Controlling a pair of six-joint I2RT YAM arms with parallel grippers.
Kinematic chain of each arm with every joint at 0, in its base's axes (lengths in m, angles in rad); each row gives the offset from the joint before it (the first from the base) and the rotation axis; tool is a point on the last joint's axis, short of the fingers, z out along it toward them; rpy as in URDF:
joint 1: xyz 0 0 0.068 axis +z
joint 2: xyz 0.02 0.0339 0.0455 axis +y
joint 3: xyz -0.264 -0.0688 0 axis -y
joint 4: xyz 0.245 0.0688 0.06 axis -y
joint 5: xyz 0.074 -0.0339 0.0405 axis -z
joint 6: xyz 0.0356 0 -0.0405 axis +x
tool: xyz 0 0 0 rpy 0 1.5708 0
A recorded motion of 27 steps. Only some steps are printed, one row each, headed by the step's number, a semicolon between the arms.
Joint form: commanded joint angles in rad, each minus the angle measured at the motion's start. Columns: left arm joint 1, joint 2, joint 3, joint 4, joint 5, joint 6; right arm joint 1, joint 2, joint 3, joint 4, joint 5, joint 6.
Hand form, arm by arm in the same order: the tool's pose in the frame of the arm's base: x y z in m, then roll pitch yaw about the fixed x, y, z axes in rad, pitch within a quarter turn. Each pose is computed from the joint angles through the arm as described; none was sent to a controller.
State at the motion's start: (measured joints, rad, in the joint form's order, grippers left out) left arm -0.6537 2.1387 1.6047 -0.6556 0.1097 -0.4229; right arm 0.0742 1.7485 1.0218 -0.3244 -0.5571 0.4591
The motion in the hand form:
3: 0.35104 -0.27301 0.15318 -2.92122 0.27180 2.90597; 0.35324 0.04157 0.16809 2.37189 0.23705 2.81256
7: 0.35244 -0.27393 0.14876 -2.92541 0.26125 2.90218; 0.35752 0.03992 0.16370 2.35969 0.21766 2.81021
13: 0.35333 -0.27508 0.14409 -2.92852 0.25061 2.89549; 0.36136 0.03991 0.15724 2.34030 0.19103 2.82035
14: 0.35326 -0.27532 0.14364 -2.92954 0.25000 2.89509; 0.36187 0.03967 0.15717 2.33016 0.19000 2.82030
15: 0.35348 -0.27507 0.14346 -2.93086 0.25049 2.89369; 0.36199 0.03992 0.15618 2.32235 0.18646 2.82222
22: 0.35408 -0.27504 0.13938 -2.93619 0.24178 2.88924; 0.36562 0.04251 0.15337 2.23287 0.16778 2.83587
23: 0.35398 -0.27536 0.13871 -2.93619 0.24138 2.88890; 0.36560 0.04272 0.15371 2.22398 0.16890 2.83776
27: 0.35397 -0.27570 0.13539 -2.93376 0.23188 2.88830; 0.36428 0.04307 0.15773 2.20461 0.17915 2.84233
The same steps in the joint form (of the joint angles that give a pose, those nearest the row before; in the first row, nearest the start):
3: 0.0002 0.0271 0.0165 -0.0347 -0.0161 0.0194; -0.0152 0.0416 0.0556 0.0074 -0.0621 0.0095
7: 0.0006 0.0428 0.0252 -0.0393 -0.0146 0.0221; -0.0220 0.0672 0.0696 0.0077 -0.0815 0.0134
13: 0.0000 0.0578 0.0320 -0.0424 -0.0115 0.0267; -0.0251 0.0983 0.0827 0.0070 -0.1139 0.0118
14: -0.0006 0.0591 0.0323 -0.0424 -0.0123 0.0265; -0.0266 0.0999 0.0827 0.0127 -0.1239 0.0141
15: 0.0001 0.0595 0.0322 -0.0422 -0.0130 0.0286; -0.0266 0.1028 0.0812 0.0176 -0.1330 0.0157
22: 0.0009 0.0700 0.0340 -0.0439 -0.0131 0.0329; -0.0266 0.1222 0.0784 0.0711 -0.2246 0.0423
23: 0.0002 0.0714 0.0336 -0.0424 -0.0130 0.0325; -0.0266 0.1212 0.0766 0.0773 -0.2331 0.0440
27: 0.0001 0.0793 0.0337 -0.0424 -0.0071 0.0317; -0.0266 0.1074 0.0706 0.0866 -0.2495 0.0454

